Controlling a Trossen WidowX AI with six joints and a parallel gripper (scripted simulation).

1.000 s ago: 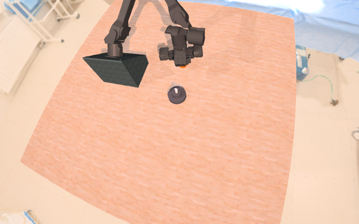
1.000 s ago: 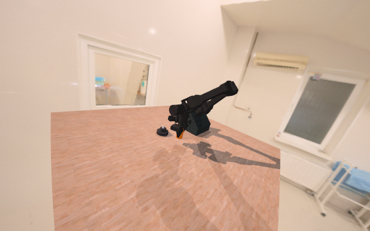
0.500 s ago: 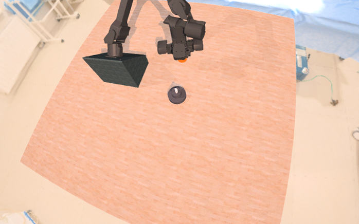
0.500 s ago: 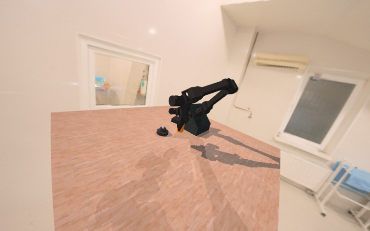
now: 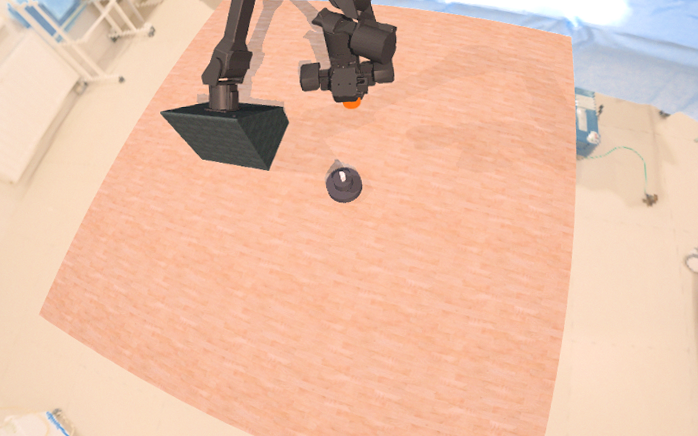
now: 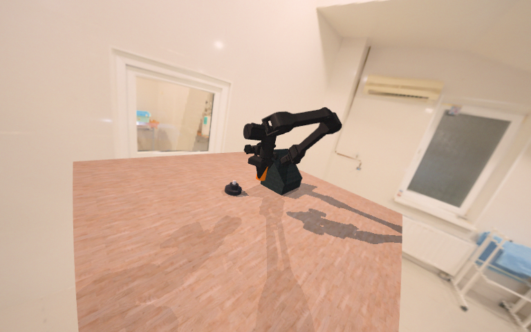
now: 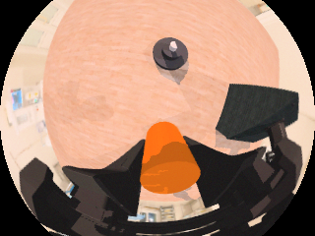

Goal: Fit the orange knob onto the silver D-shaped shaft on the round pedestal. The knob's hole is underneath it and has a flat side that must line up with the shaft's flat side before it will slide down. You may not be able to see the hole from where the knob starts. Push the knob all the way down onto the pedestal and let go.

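Now: the pedestal 15 cm to the right of my gripper tip, 11 cm below it and 2 cm ahead of it. Round my gripper tip: orange knob (4 cm above).
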